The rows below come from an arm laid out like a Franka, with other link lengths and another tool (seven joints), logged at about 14 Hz.
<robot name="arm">
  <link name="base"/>
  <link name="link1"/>
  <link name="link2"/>
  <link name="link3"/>
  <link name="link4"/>
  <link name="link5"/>
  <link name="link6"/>
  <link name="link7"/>
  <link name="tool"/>
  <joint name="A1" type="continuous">
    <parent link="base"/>
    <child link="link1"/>
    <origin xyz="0 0 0.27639" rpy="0 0 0"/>
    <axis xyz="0 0 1"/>
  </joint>
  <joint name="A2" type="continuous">
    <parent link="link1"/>
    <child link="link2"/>
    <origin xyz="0 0 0" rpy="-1.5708 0 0"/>
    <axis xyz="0 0 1"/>
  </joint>
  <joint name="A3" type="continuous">
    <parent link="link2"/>
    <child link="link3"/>
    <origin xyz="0 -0.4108 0" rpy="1.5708 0 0"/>
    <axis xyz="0 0 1"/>
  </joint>
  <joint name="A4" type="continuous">
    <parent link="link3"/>
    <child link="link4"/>
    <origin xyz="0.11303 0 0" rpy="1.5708 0 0"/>
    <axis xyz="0 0 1"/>
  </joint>
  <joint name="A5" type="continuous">
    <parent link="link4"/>
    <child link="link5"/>
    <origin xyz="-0.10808 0.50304 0" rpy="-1.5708 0 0"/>
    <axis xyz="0 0 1"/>
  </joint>
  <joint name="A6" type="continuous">
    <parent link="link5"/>
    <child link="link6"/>
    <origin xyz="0 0 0" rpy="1.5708 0 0"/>
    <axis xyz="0 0 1"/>
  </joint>
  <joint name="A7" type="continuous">
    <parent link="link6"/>
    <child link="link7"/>
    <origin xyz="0.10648 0 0" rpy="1.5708 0 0"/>
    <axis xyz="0 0 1"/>
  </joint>
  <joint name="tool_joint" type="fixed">
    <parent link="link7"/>
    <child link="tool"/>
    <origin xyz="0.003 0.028 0.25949" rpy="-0.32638 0 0.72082"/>
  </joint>
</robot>
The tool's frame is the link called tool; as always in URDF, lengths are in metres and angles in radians. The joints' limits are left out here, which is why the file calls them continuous.
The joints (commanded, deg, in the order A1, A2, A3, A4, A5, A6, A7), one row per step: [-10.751 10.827 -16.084 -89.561 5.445 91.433 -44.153]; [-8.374 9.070 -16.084 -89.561 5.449 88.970 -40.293]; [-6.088 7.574 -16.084 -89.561 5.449 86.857 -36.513]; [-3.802 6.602 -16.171 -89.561 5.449 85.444 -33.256]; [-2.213 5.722 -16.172 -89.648 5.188 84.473 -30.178]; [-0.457 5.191 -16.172 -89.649 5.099 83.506 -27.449]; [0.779 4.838 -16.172 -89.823 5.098 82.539 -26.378]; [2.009 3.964 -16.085 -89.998 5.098 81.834 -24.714]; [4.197 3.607 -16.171 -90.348 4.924 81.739 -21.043]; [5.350 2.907 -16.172 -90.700 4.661 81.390 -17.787]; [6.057 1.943 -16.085 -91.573 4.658 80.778 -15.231]
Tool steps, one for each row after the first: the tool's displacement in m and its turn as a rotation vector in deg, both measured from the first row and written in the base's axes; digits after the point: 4 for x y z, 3 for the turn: [-0.0030 0.0348 0.0195 0.341 0.894 -1.320]; [-0.0064 0.0671 0.0359 0.509 1.778 -2.642]; [-0.0072 0.0964 0.0465 0.463 2.509 -3.560]; [-0.0099 0.1161 0.0555 0.068 3.060 -4.920]; [-0.0109 0.1383 0.0610 -0.181 3.784 -5.777]; [-0.0135 0.1547 0.0625 -0.100 4.655 -5.525]; [-0.0171 0.1714 0.0706 -0.147 4.823 -5.790]; [-0.0161 0.1958 0.0715 -0.853 5.320 -7.288]; [-0.0205 0.2085 0.0762 -1.469 5.682 -9.306]; [-0.0293 0.2184 0.0784 -1.588 6.464 -10.967]
